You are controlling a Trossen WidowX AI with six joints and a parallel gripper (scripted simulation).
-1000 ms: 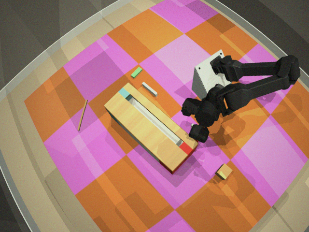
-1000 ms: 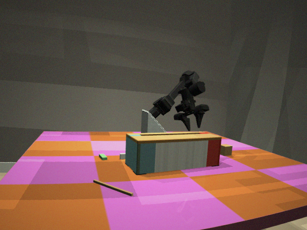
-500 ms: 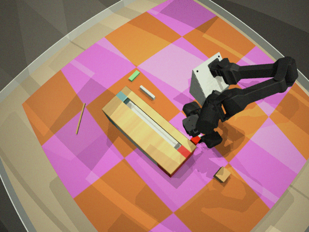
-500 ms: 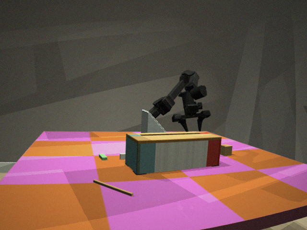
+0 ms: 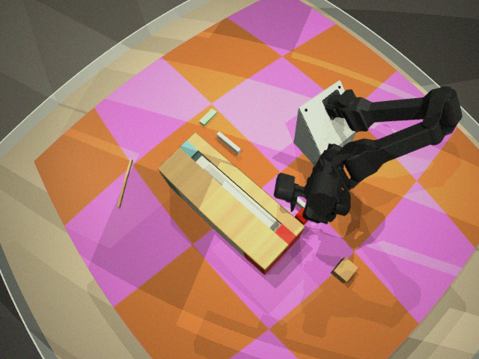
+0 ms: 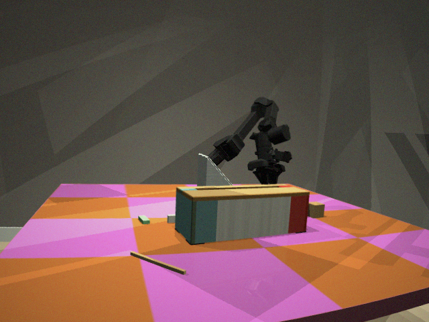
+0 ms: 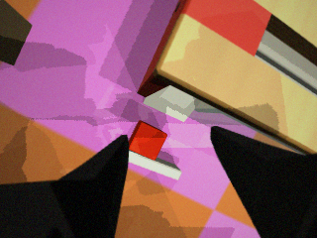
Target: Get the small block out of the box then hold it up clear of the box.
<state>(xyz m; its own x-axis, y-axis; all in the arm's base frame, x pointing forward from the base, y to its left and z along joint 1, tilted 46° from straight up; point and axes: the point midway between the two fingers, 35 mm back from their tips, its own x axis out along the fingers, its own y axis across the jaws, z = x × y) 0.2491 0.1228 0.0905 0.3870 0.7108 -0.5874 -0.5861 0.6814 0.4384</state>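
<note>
Right now my gripper tip is 80 mm above the small red block and 20 mm past it. The rest, counted from my gripper tip: tan cube: 190 mm to the left, 80 mm below; thin wooden stick: 430 mm to the right, 320 mm ahead, 100 mm below.
</note>
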